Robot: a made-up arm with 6 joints.
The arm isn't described. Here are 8 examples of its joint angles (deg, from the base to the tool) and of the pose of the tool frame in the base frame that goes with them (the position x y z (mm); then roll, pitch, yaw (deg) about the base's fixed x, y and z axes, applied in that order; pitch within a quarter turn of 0, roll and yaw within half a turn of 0).
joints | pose
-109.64 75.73 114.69 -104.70 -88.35 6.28 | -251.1 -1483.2 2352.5 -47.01 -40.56 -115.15
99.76 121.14 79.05 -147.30 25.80 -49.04 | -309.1 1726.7 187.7 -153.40 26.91 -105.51
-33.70 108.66 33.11 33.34 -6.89 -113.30 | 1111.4 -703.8 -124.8 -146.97 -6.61 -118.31
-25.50 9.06 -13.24 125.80 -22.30 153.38 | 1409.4 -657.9 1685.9 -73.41 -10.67 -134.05
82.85 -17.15 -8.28 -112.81 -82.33 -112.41 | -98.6 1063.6 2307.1 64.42 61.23 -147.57
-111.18 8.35 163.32 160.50 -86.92 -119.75 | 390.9 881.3 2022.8 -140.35 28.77 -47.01
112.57 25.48 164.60 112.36 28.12 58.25 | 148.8 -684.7 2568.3 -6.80 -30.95 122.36
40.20 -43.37 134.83 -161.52 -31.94 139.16 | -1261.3 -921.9 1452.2 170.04 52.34 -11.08
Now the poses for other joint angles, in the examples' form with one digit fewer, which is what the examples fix.
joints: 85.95 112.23 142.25 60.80 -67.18 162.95
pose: 250 1690 1767 -90.0 57.5 -81.4
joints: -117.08 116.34 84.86 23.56 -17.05 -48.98
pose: -849 -1738 480 -134.7 -41.0 -157.7
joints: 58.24 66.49 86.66 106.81 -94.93 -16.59
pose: 998 1367 2194 94.6 -40.2 62.4
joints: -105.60 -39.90 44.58 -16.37 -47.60 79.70
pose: 164 181 2991 76.3 -11.3 10.8
